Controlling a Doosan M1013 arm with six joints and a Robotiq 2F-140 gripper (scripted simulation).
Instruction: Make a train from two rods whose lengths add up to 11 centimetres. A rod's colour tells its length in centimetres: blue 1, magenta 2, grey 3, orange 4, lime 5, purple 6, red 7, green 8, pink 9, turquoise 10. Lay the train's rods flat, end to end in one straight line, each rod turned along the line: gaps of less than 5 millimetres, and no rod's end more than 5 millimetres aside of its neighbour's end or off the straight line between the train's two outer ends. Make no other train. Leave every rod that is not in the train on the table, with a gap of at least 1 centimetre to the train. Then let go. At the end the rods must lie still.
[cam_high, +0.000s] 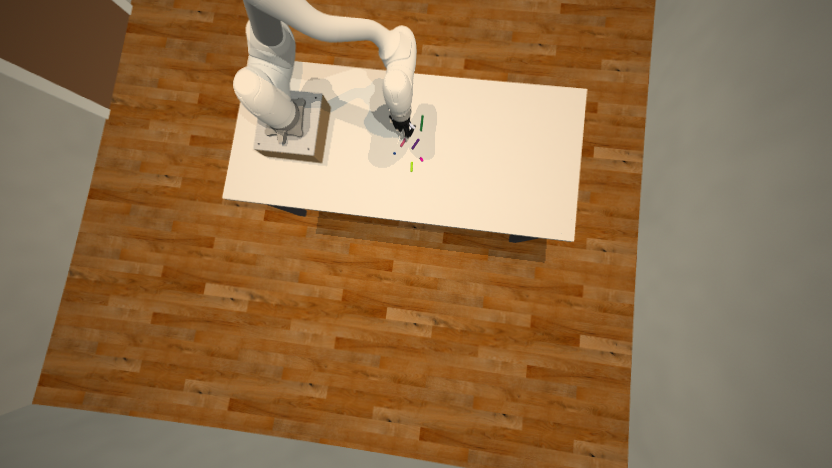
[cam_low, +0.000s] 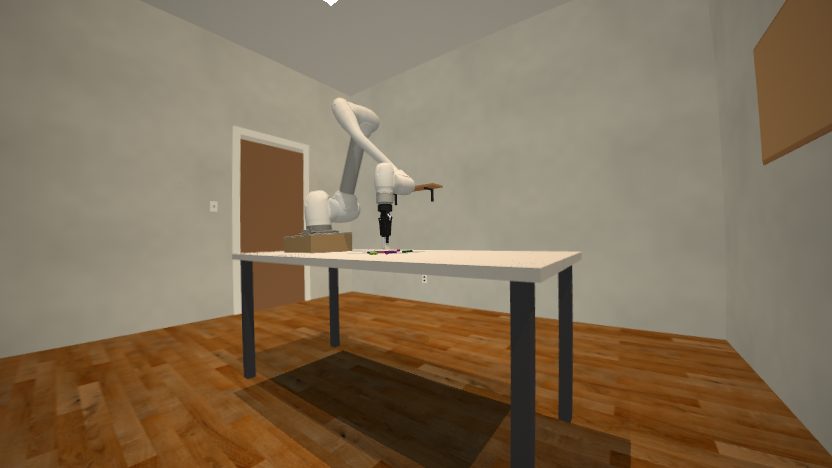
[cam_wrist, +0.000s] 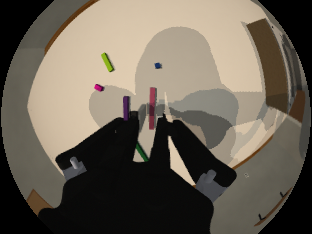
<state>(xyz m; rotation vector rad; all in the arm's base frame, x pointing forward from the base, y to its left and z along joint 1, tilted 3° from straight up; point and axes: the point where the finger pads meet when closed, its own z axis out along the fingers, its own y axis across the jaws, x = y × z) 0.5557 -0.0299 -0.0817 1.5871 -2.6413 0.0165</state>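
My hand is 50 mm above the pink rod. Round my hand: tiny blue rod 50 mm behind, 80 mm to the right, 50 mm below; then purple rod 50 mm ahead, 20 mm to the right, 50 mm below; then green rod 80 mm ahead, 90 mm to the left, 50 mm below.
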